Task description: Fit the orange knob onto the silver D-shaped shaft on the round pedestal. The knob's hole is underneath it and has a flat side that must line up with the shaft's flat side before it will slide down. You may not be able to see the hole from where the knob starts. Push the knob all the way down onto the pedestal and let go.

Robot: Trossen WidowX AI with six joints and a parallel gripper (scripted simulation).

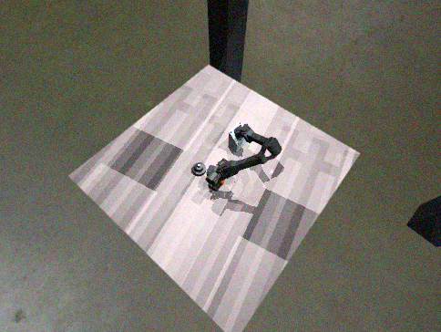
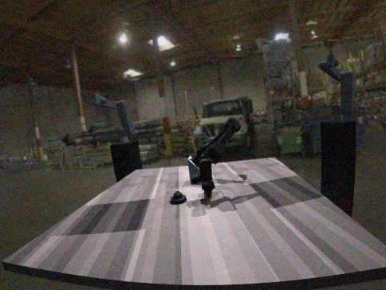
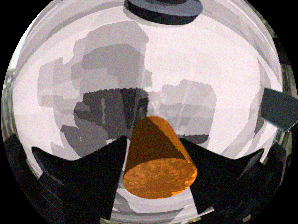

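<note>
Now: the orange knob 3 cm above my gripper tip. Round my gripper tip: dark round pedestal: 3 cm ahead, 16 cm to the right, 2 cm above.
</note>
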